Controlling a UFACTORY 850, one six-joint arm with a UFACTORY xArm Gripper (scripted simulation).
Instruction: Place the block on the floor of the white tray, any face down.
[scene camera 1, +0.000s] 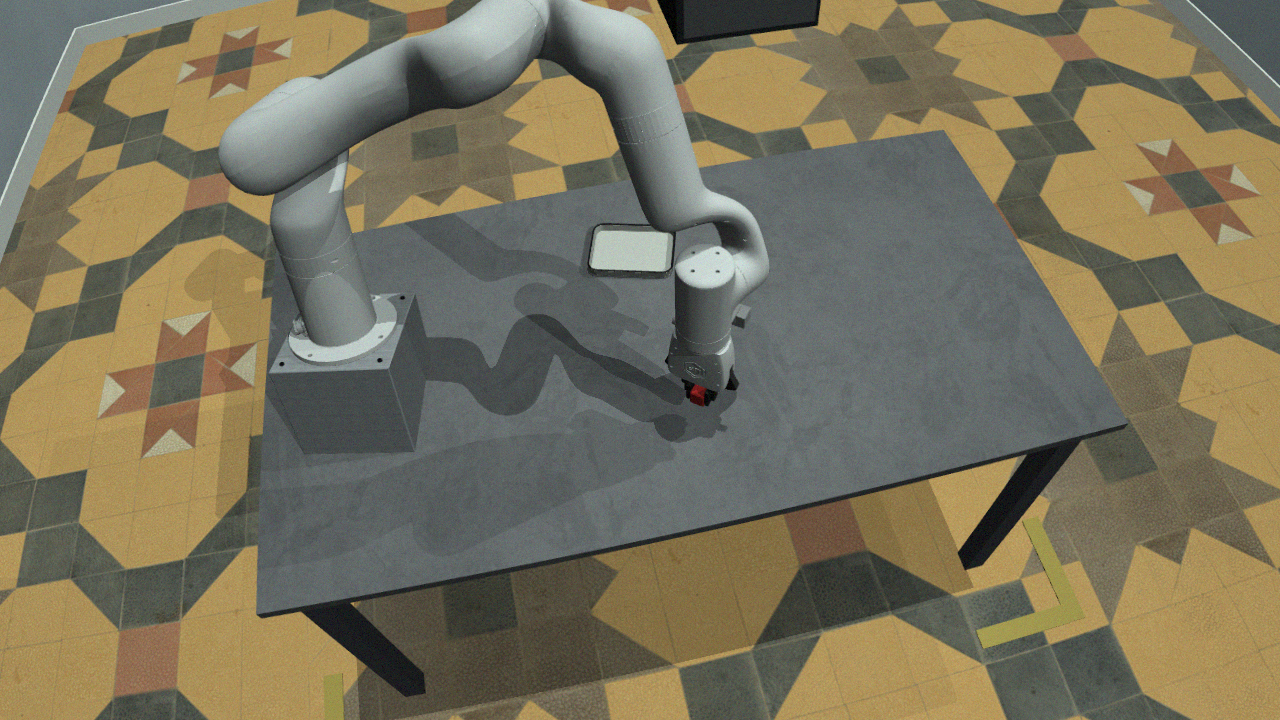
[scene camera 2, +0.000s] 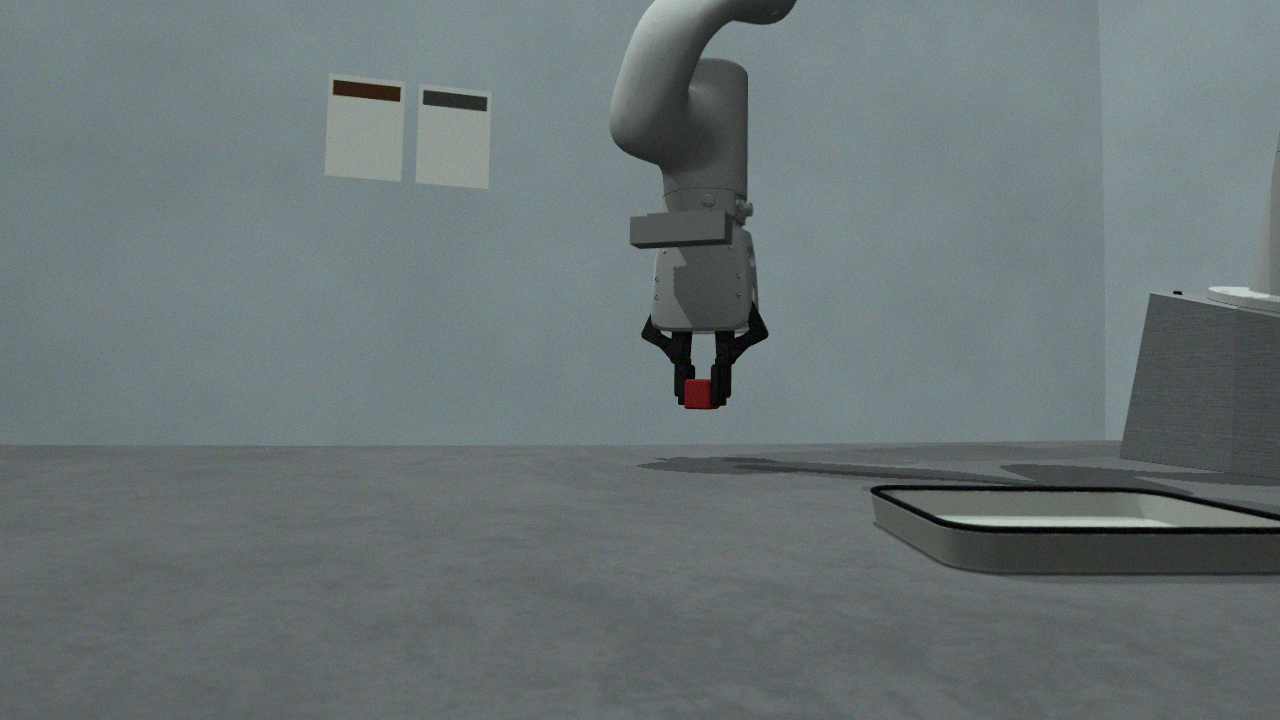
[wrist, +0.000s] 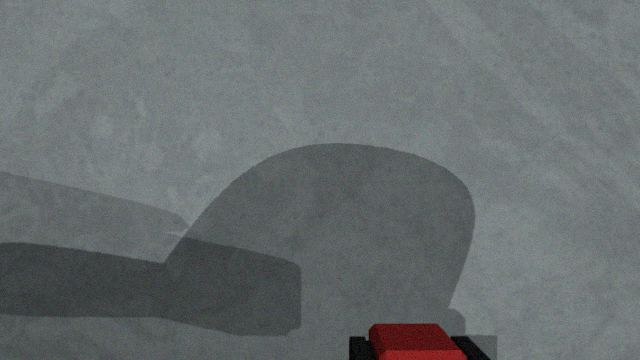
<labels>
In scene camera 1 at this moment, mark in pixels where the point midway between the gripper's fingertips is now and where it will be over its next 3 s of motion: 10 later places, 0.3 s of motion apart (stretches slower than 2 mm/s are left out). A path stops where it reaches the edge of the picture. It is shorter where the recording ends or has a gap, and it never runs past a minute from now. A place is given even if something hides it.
The gripper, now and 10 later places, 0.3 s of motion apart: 700, 395; 678, 350; 657, 303; 640, 263; 631, 236; 630, 235; 630, 235; 631, 237; 631, 241; 631, 246; 632, 249
</labels>
